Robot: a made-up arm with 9 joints.
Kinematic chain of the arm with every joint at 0, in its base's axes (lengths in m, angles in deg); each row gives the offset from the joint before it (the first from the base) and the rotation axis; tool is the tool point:
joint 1: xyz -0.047 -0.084 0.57 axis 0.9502 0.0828 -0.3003
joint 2: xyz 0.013 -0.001 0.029 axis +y
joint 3: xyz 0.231 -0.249 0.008 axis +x
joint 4: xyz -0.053 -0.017 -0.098 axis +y
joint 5: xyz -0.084 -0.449 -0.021 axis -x
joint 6: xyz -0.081 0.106 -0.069 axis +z
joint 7: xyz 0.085 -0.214 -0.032 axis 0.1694 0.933 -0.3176
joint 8: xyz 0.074 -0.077 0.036 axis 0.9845 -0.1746 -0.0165
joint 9: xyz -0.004 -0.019 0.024 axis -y
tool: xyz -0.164 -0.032 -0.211
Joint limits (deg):
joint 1: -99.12..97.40
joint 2: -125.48..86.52
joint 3: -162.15..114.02
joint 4: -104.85..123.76
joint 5: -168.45..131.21
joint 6: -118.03..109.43
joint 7: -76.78..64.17
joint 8: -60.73..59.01
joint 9: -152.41..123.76
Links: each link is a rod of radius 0.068 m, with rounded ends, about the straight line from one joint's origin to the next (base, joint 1, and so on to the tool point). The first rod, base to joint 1, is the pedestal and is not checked.
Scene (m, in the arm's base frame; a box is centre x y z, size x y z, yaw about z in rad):
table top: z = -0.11
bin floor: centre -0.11 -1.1 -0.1 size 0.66 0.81 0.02 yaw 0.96
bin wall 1: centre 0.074 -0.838 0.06 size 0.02 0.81 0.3 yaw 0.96
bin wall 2: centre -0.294 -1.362 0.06 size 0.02 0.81 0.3 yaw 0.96
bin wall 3: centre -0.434 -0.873 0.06 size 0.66 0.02 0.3 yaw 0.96
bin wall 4: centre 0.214 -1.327 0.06 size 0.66 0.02 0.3 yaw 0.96
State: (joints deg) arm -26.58 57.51 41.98 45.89 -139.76 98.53 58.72 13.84 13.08
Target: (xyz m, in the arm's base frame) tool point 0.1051 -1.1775 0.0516
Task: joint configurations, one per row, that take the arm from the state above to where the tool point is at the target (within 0.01 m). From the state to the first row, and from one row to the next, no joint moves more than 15 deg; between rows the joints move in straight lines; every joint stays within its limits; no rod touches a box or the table.
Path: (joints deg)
1: -23.39 64.79 34.42 38.33 -153.19 93.79 44.73 12.35 27.22
2: -20.20 72.06 26.86 30.76 -166.61 89.06 30.74 10.87 41.35
3: -14.19 65.02 25.01 39.23 -167.23 95.85 25.08 6.35 52.68
4: -8.18 57.98 23.15 47.69 -167.84 102.64 19.41 1.83 64.00
5: -2.17 50.94 21.29 56.15 -168.45 109.43 13.75 -2.69 75.32

